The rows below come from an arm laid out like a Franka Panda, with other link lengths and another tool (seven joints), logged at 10 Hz.
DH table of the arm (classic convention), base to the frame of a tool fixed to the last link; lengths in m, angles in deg. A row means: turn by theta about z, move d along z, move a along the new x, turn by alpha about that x. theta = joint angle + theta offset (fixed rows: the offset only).
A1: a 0; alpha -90; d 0.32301; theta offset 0
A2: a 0; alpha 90; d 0; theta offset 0
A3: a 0.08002; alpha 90; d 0.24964; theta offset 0
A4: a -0.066; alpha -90; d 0; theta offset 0
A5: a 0; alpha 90; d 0.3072; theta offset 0
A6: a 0.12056; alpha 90; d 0; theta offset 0
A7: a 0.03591; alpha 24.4; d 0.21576; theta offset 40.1
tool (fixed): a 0; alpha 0; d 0.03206; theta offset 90
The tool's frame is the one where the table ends.
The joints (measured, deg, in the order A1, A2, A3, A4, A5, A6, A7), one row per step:
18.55, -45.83, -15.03, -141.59, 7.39, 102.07, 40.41
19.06, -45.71, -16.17, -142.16, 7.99, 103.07, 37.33
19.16, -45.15, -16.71, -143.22, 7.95, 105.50, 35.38
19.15, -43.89, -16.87, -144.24, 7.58, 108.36, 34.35
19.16, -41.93, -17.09, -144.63, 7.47, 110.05, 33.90
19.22, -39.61, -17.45, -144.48, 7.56, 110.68, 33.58
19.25, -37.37, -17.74, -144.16, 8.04, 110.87, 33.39
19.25, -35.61, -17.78, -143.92, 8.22, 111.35, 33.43
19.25, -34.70, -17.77, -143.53, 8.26, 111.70, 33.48
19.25, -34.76, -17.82, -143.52, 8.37, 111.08, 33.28
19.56, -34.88, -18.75, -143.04, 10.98, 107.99, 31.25
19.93, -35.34, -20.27, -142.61, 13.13, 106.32, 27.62
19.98, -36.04, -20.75, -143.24, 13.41, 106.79, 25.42
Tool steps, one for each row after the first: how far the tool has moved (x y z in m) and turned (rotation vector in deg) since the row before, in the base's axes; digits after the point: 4 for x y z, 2 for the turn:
0.0037, 0.0014, -0.0029, 1.20, -0.93, 2.33
0.0073, -0.0012, -0.0058, 0.14, -1.26, 0.96
0.0086, -0.0020, -0.0086, -0.60, -0.87, 0.17
0.0057, -0.0017, -0.0113, -0.55, 0.52, -0.17
0.0032, -0.0016, -0.0123, -0.42, 1.44, -0.16
0.0017, -0.0004, -0.0115, -0.08, 1.69, -0.28
0.0023, -0.0005, -0.0083, -0.35, 1.02, -0.32
0.0029, -0.0007, -0.0020, -0.23, 0.16, -0.23
-0.0025, 0.0006, -0.0010, 0.13, 0.49, 0.30
-0.0102, 0.0082, -0.0016, 3.02, 2.17, 1.53
-0.0028, 0.0044, 0.0037, 3.24, -0.14, 2.33
0.0005, 0.0003, 0.0008, 0.84, -1.25, 1.51

